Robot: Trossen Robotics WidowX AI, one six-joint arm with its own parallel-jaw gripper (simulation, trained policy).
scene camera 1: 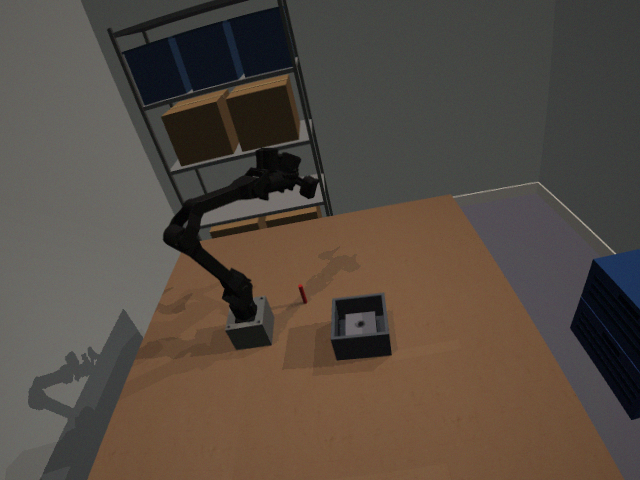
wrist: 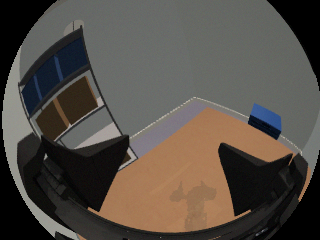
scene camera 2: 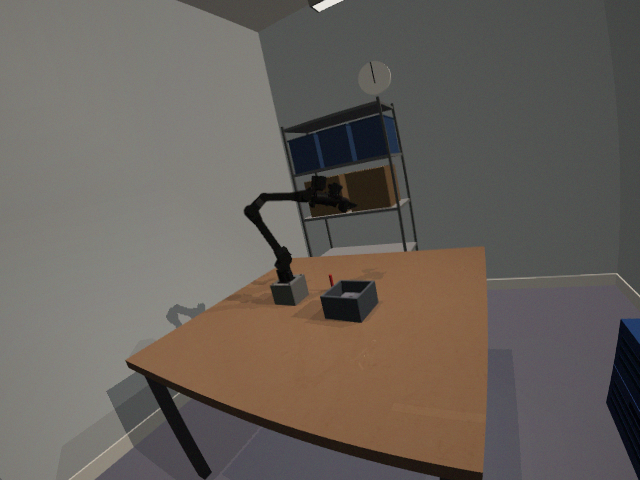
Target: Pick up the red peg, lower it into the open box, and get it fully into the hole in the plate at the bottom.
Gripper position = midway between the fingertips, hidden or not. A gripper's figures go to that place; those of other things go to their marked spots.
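There's a dark box (scene camera 1: 367, 345) that's 103 cm from the lens, and my gripper (scene camera 1: 308, 175) is 122 cm from the lens.
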